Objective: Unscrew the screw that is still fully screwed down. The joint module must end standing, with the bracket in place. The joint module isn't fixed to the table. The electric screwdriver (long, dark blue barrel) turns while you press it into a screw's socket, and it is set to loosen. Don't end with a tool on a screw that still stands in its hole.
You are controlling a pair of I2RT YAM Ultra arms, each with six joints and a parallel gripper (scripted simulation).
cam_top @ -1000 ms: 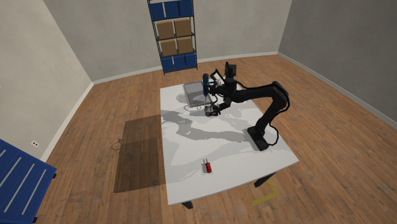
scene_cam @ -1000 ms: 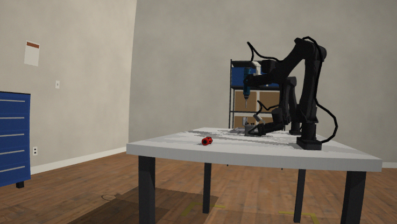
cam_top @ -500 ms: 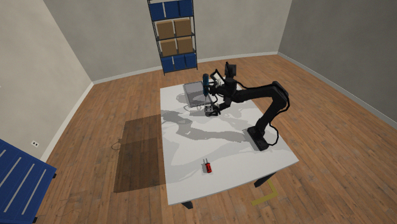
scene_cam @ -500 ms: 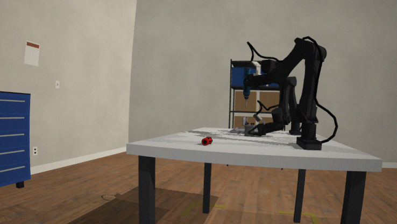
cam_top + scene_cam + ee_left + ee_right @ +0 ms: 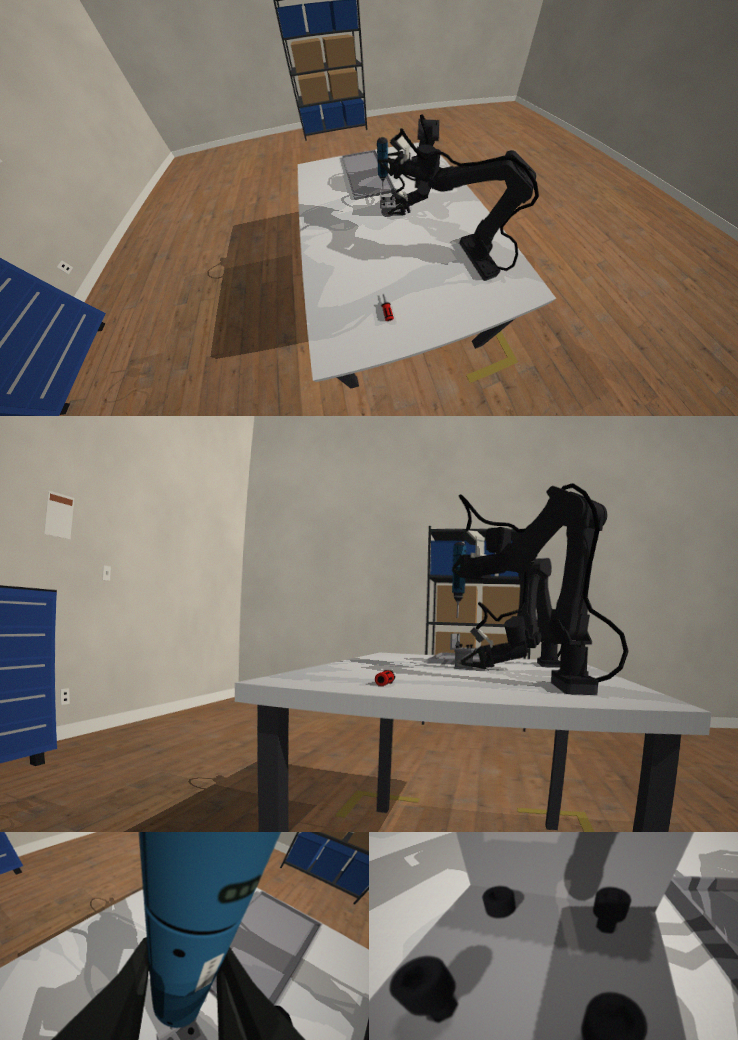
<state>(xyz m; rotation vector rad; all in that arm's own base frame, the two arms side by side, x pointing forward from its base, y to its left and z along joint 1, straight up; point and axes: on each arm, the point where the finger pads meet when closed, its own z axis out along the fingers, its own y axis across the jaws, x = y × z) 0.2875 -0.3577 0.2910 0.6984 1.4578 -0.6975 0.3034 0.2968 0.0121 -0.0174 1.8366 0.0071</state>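
The joint module is 10 mm above my right hand. From my right hand the other things lie so: bit 20 mm ahead, 10 mm to the left, 160 mm above; flat grey tray 40 mm ahead, 340 mm to the right, 20 mm below; grey bracket 50 mm above.
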